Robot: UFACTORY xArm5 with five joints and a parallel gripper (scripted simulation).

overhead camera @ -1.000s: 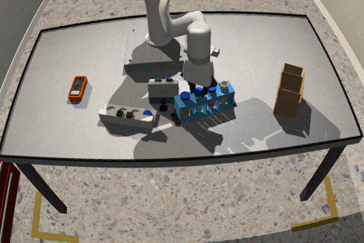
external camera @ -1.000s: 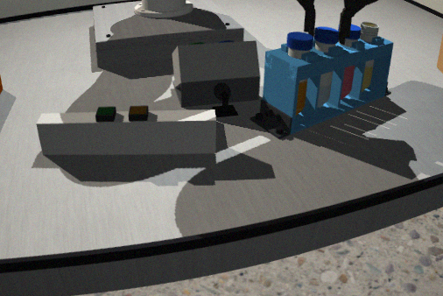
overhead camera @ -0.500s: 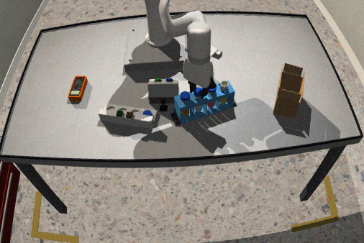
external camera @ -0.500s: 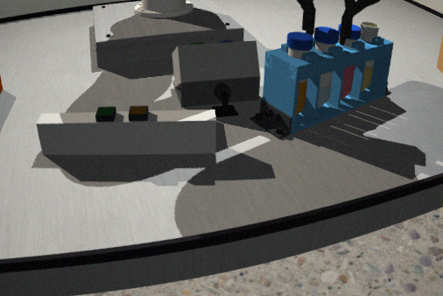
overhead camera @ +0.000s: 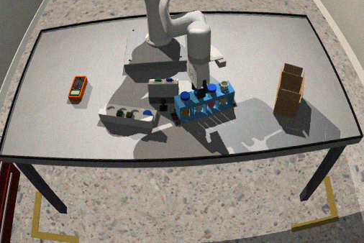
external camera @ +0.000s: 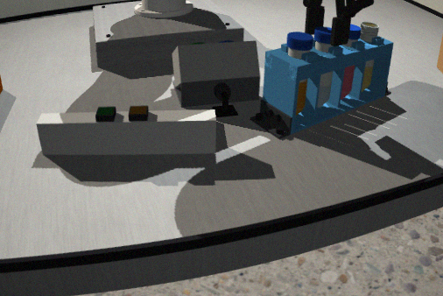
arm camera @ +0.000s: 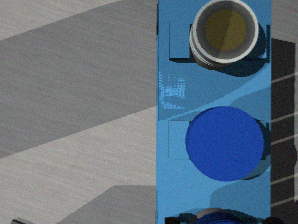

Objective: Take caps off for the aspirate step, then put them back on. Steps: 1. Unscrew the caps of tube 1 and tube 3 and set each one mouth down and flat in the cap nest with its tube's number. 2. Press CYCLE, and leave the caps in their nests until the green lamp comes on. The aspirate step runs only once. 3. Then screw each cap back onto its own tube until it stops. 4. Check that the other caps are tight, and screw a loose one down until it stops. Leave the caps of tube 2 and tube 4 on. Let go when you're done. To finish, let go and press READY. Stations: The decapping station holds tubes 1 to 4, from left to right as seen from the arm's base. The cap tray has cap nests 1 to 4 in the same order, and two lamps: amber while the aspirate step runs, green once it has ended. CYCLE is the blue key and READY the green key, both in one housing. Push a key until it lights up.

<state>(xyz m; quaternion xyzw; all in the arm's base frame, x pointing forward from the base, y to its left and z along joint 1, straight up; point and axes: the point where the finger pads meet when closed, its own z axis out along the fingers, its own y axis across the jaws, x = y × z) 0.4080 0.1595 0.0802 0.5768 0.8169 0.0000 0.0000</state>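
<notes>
Now: hand 2 cm past the blue cap, 5 cm to the right of it and 2 cm above it. The rest, counted from my hand: blue key 12 cm behind, 11 cm to the right, 6 cm below; then green key 12 cm behind, 15 cm to the right, 6 cm below; then grey key housing 10 cm behind, 13 cm to the right, 8 cm below.
</notes>
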